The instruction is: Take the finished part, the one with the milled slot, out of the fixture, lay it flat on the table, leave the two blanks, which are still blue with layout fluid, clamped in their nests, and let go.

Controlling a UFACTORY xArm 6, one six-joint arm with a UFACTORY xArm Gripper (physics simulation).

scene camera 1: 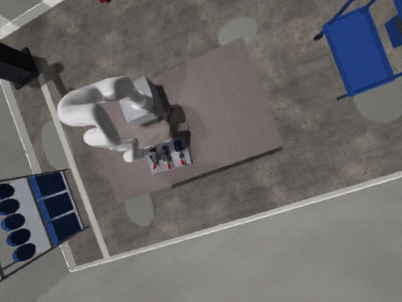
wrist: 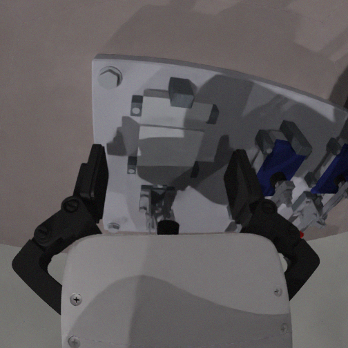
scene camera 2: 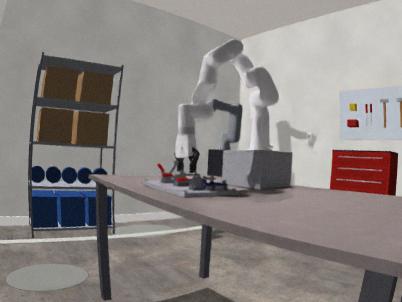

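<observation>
The finished part, a bare light-grey block with a line across it, sits flat in the left nest of the fixture plate. Its toggle clamp is swung back off it, with the black tip away from the block. Two blue blanks sit in the nests to the right, with clamp arms over them. They also show in scene camera 1. My gripper is open and empty, pointing down above the left nest, one finger to each side of the part. The fingertip height above the part is hard to judge.
Grey locating blocks surround the part; a taller one stands at its far edge. Red clamp handles line the plate's outer side. The robot's grey pedestal stands on the table beside the fixture.
</observation>
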